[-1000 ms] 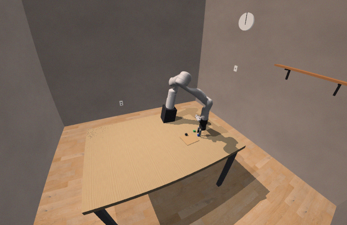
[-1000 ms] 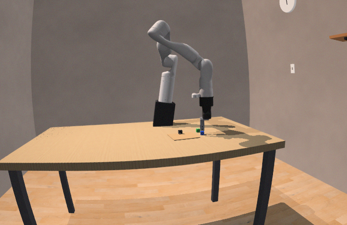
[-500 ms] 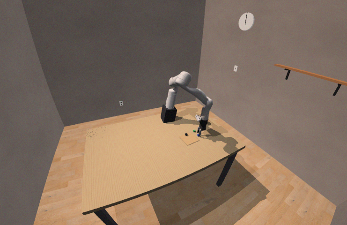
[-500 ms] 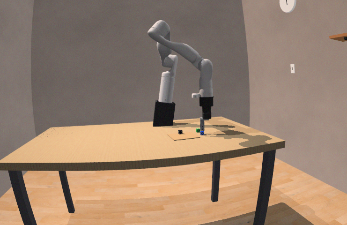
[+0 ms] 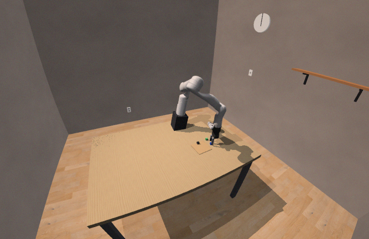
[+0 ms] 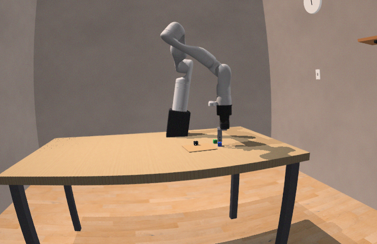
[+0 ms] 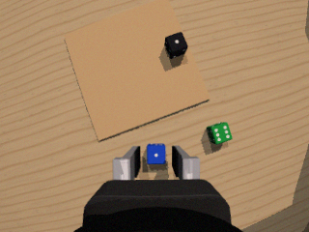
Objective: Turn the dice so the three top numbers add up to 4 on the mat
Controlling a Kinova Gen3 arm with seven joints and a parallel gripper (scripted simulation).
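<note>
Now: the blue die 30 mm below my hand. Also, from my hand: black die: 100 mm to the right, 70 mm behind, 30 mm below; tan mat: 110 mm to the right, 40 mm below, 20 mm behind; green die: 70 mm behind, 30 mm below, 10 mm to the left.
</note>
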